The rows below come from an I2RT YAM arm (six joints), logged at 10 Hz.
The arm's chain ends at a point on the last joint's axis. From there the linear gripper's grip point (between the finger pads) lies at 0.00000 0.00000 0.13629 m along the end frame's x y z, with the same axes.
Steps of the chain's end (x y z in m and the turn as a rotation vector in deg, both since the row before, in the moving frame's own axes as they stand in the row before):
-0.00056 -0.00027 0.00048 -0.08 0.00 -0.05
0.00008 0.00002 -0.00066 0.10 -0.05 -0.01
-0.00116 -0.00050 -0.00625 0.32 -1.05 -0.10
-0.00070 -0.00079 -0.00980 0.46 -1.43 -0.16
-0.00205 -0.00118 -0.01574 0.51 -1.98 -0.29
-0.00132 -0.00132 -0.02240 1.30 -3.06 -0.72
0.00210 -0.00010 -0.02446 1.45 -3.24 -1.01
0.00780 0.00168 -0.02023 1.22 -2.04 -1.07
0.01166 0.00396 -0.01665 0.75 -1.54 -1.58
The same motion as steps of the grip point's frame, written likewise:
-0.00056 -0.00008 0.00048 -0.08 0.00 -0.05
-0.00004 -0.00022 -0.00066 0.10 -0.05 -0.01
-0.00366 -0.00126 -0.00628 0.32 -1.05 -0.10
-0.00410 -0.00188 -0.00985 0.46 -1.43 -0.16
-0.00676 -0.00238 -0.01583 0.51 -1.98 -0.29
-0.00861 -0.00436 -0.02263 1.30 -3.06 -0.72
-0.00563 -0.00348 -0.02472 1.45 -3.24 -1.01
0.00292 -0.00118 -0.02035 1.22 -2.04 -1.07
0.00797 0.00223 -0.01671 0.75 -1.54 -1.58

